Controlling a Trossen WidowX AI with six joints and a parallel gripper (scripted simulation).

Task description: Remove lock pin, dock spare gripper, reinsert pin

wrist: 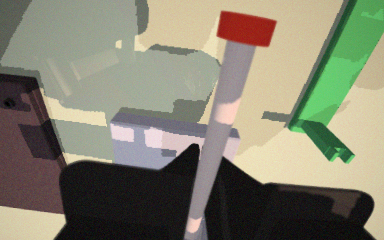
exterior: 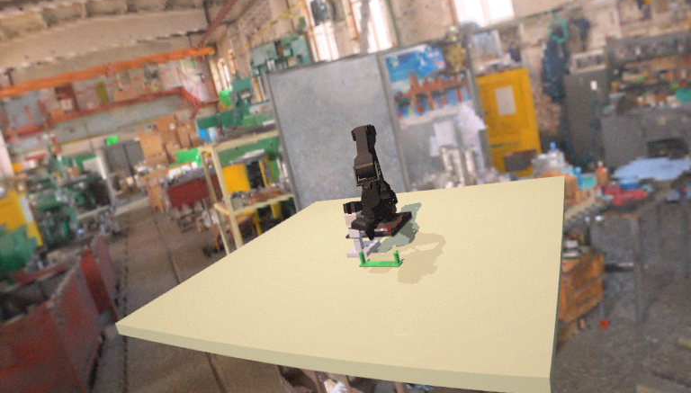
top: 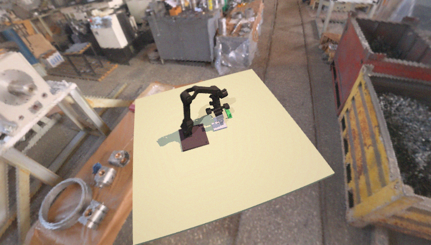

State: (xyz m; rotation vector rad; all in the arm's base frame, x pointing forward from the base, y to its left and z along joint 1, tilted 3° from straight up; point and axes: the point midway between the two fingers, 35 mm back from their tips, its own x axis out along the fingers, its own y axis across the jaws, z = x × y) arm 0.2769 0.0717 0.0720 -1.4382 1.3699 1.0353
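Now: the mount 10 mm behind my gripper tip and 50 mm to the right of it. The rest, counted from my gripper tip: green cradle 100 mm ahead, 70 mm to the left, 20 mm below; then spare gripper 10 mm behind, 50 mm to the right, 80 mm above.
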